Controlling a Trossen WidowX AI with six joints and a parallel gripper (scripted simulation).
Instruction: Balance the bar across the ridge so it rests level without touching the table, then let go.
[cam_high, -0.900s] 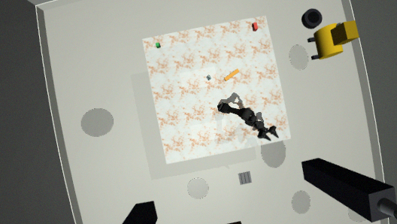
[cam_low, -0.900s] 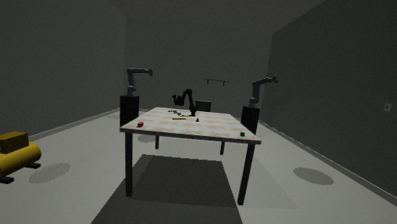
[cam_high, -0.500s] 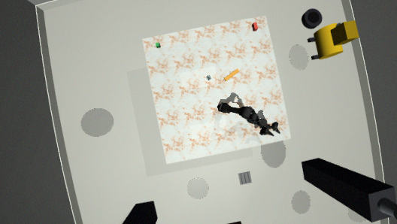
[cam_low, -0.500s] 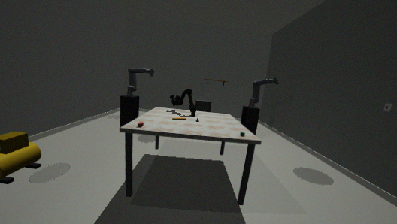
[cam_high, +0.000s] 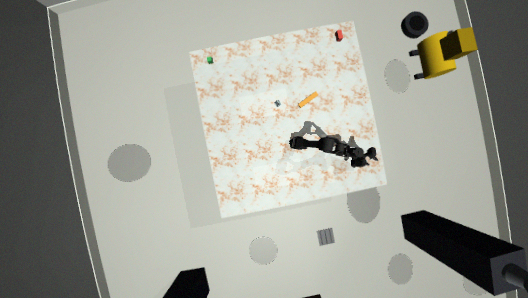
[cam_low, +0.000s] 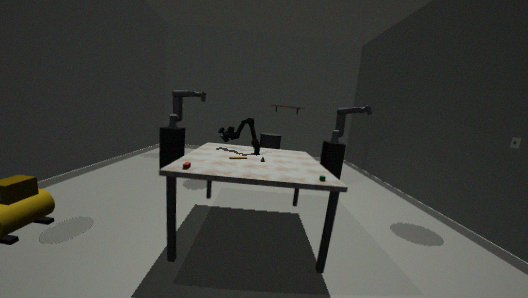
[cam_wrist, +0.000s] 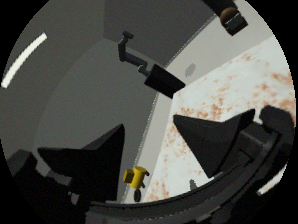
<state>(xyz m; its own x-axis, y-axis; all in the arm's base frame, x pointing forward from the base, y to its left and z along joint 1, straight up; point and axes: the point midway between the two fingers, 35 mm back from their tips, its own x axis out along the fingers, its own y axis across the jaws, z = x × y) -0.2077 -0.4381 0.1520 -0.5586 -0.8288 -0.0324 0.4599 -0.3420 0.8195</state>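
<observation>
My gripper tip is 53 cm short of the orange bar, 30 cm to the right of it and 14 cm above it. The rest, counted from my gripper tip: small green cube (97 cm ahead, 97 cm to the left, 13 cm below); small red cube (97 cm ahead, 3 cm to the right, 13 cm below).
</observation>
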